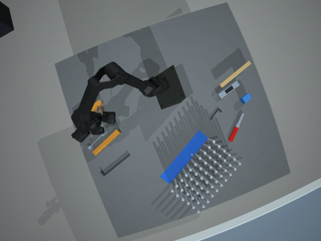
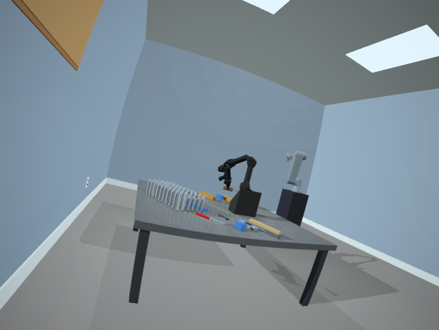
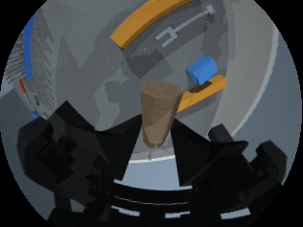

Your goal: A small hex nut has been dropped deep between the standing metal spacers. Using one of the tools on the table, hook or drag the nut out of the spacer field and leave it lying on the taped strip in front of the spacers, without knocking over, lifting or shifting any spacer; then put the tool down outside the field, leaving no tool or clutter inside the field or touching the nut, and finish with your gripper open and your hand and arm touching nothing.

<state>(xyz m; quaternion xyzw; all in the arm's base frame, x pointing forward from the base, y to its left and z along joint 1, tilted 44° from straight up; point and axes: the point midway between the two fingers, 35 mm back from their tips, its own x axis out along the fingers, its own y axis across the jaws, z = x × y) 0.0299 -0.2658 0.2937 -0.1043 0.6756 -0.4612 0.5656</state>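
Now: the wooden-handled screwdriver 10 cm behind my gripper tip and 4 cm to the left of it. From my gripper tip the other things lie so: grey block: 14 cm ahead, 79 cm to the left, 11 cm below; then wrench: 12 cm ahead, 13 cm to the right, 12 cm below; then blue taped strip: 44 cm ahead, 35 cm to the left, 13 cm below.
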